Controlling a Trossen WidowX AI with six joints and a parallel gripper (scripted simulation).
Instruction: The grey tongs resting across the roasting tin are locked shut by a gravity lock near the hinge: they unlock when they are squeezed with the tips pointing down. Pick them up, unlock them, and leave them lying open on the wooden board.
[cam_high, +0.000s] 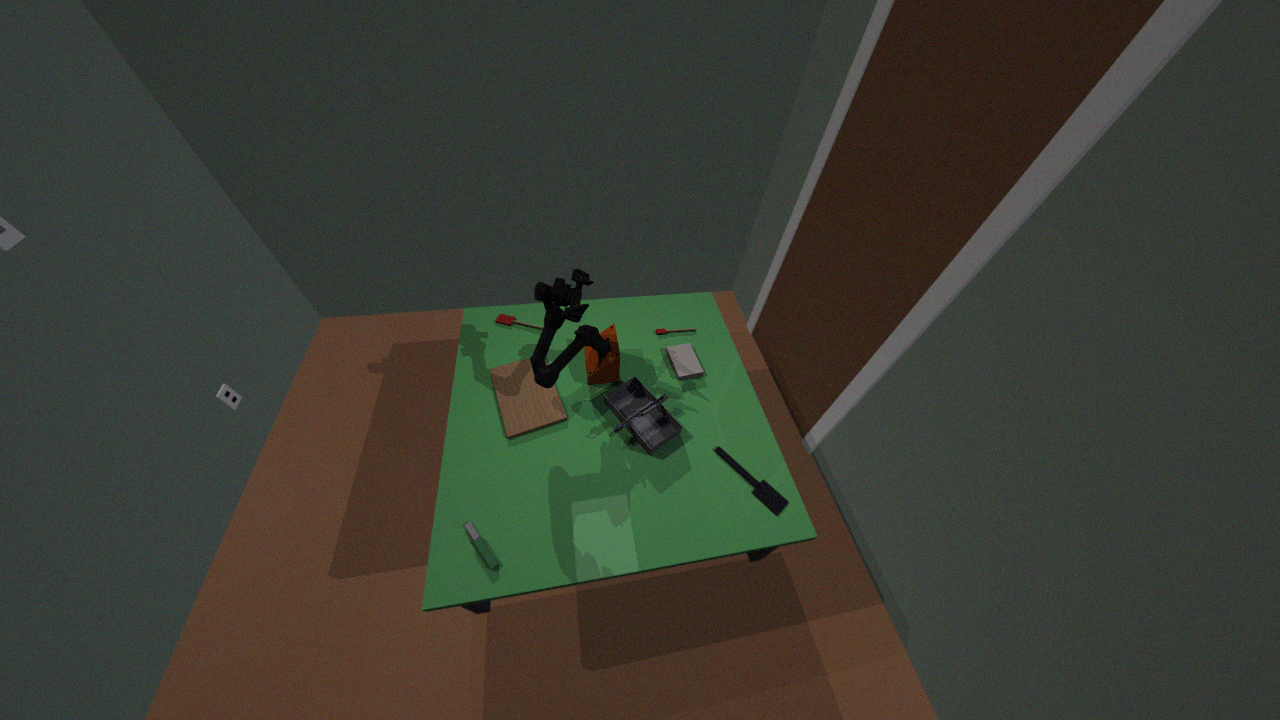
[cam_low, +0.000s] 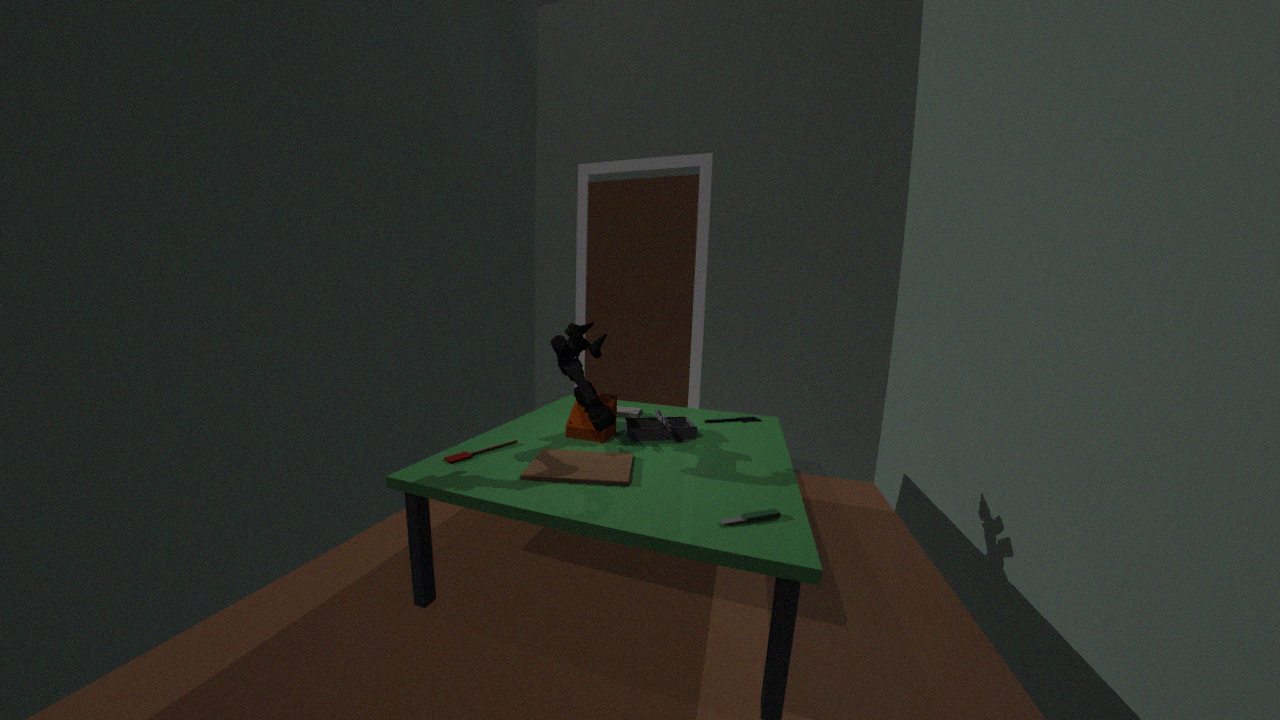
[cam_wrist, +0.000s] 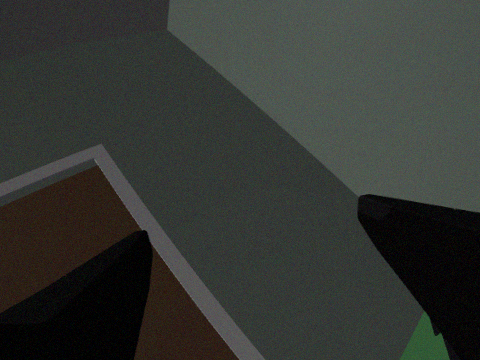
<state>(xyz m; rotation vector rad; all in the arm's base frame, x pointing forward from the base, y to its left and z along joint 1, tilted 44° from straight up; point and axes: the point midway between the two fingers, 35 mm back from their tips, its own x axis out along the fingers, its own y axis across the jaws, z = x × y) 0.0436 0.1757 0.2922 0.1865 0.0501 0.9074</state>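
Now: the roasting tin 46 cm below my gripper tip, 24 cm ahead of it and 17 cm to the left of it. Also, from my gripper tip: yellow piece 42 cm below, 29 cm ahead, 11 cm to the left; wooden board 48 cm below, 29 cm to the right, 5 cm ahead; pale block 47 cm below, 43 cm to the left, 1 cm behind.
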